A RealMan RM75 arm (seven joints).
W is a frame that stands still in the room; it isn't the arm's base.
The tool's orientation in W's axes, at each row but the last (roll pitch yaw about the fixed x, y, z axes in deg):
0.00, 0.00, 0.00
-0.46, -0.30, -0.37
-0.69, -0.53, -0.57
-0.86, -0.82, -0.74
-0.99, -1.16, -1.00
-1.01, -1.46, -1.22
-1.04, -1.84, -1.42
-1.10, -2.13, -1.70
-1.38, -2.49, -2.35
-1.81, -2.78, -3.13
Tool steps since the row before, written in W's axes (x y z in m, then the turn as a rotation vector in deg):
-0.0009, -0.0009, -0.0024, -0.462, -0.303, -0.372
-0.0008, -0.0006, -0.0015, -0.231, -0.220, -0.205
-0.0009, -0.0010, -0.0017, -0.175, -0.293, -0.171
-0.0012, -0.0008, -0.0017, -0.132, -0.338, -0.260
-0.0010, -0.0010, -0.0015, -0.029, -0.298, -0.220
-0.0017, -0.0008, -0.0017, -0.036, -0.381, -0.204
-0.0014, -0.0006, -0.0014, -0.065, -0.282, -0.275
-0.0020, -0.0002, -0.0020, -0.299, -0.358, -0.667
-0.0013, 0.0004, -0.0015, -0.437, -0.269, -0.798
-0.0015, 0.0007, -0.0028, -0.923, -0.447, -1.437
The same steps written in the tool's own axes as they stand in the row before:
-0.0009, -0.0009, -0.0024, -0.462, -0.303, -0.372
-0.0008, -0.0006, -0.0015, -0.231, -0.220, -0.206
-0.0009, -0.0010, -0.0017, -0.174, -0.293, -0.173
-0.0012, -0.0008, -0.0017, -0.131, -0.336, -0.263
-0.0010, -0.0010, -0.0015, -0.028, -0.295, -0.225
-0.0017, -0.0008, -0.0017, -0.033, -0.378, -0.210
-0.0014, -0.0006, -0.0014, -0.067, -0.279, -0.278
-0.0021, -0.0002, -0.0019, -0.313, -0.354, -0.663
-0.0014, 0.0004, -0.0014, -0.460, -0.268, -0.785
-0.0017, 0.0007, -0.0027, -0.966, -0.453, -1.407

